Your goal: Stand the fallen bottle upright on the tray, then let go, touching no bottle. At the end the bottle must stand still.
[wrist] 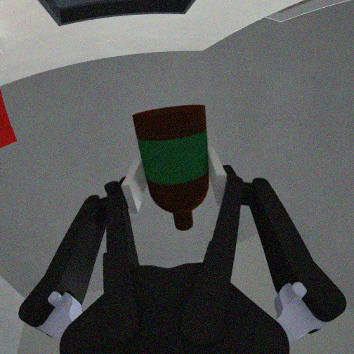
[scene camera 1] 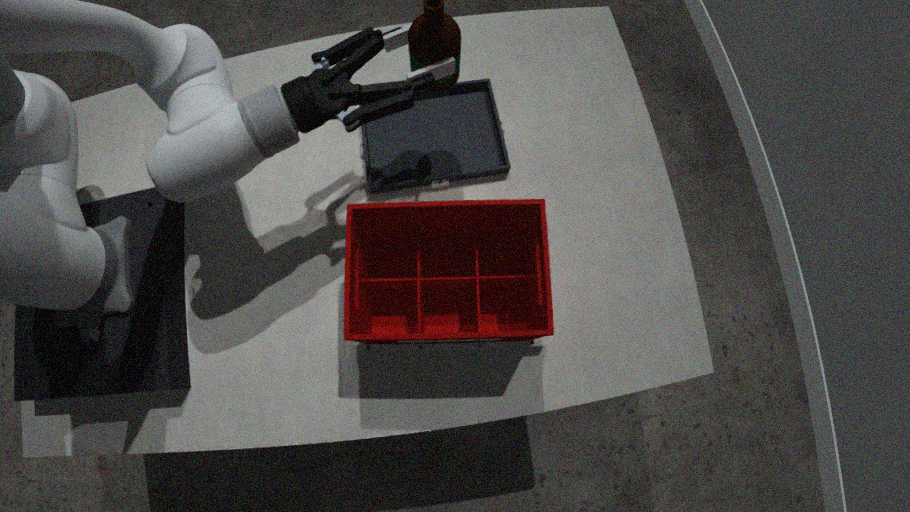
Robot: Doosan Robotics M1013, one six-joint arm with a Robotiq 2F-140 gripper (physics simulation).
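Places are measured from the arm's base along level axes (x ahead, y left, z up), in centimetres.
Pixels of known places: gripper, between the fingertips: (scene camera 1: pixel 440 45); arm's base, origin of its link: (scene camera 1: pixel 94 273).
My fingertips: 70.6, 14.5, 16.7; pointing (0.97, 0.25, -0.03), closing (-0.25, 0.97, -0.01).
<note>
For each thing: its middle in the pictures, then the offset to it from my fingertips, as dx, dy, dz. "spot": a spot on its surface instead. Level surfaces: height alone.
- brown bottle, middle of its body: (scene camera 1: pixel 434 41) -0.9, -0.2, +1.5
- dark grey tray, a spot on its surface: (scene camera 1: pixel 467 130) spot: +3.8, -2.7, -23.1
- red crate, middle of its body: (scene camera 1: pixel 448 279) -6.2, -30.5, -14.9
- white table, height of its surface: dz -23.7
The brown bottle (scene camera 1: pixel 434 41) (wrist: pixel 175 157) with a green label is between my fingertips. In the scene view it looks about upright, neck up; its top is cut off by the frame edge. My gripper (scene camera 1: pixel 417 53) (wrist: pixel 175 162) is shut on its body from the side. The dark grey tray (scene camera 1: pixel 467 130) (wrist: pixel 122 16) lies flat on the table. The bottle's base overlaps the tray's back rim in the scene view, and a shadow falls on the tray's front part. The wrist view shows the base apart from the tray.
A red crate (scene camera 1: pixel 445 203) (wrist: pixel 6 125) with divided compartments stands in front of the tray. The white table (scene camera 1: pixel 604 222) (wrist: pixel 150 37) carries both; its back edge is near the bottle. The arm's dark base block (scene camera 1: pixel 162 254) is at the left.
</note>
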